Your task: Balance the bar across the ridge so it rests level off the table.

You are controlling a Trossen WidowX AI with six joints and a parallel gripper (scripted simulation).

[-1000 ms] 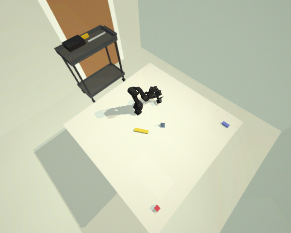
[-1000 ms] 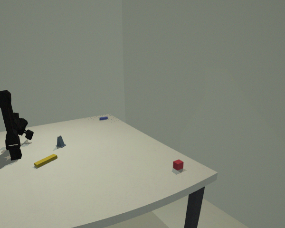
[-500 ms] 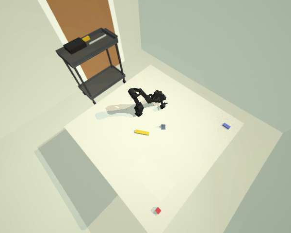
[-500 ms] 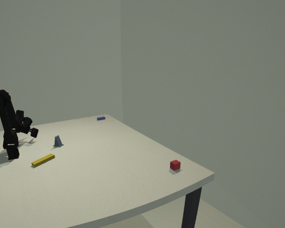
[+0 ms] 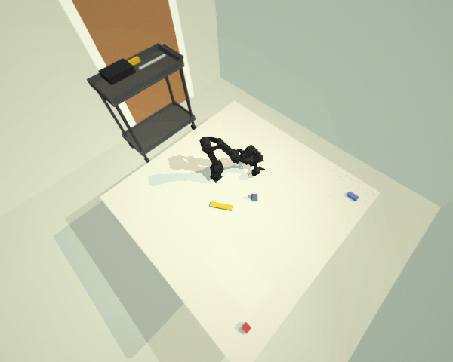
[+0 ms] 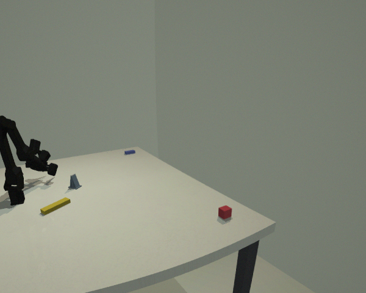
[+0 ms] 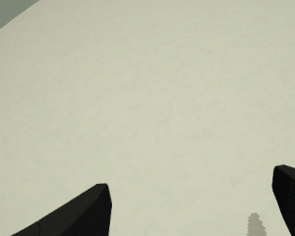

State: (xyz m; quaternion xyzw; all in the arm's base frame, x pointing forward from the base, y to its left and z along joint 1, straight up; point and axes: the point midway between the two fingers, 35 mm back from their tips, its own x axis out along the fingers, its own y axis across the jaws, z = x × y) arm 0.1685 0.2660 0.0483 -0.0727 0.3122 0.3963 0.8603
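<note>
Now: the yellow bar 42 cm to the right of my gripper tip and 2 cm below it. Also, from my gripper tip: red cube 79 cm to the right, 55 cm ahead, 1 cm below; then blue block 55 cm ahead, 21 cm to the left, 2 cm below.
</note>
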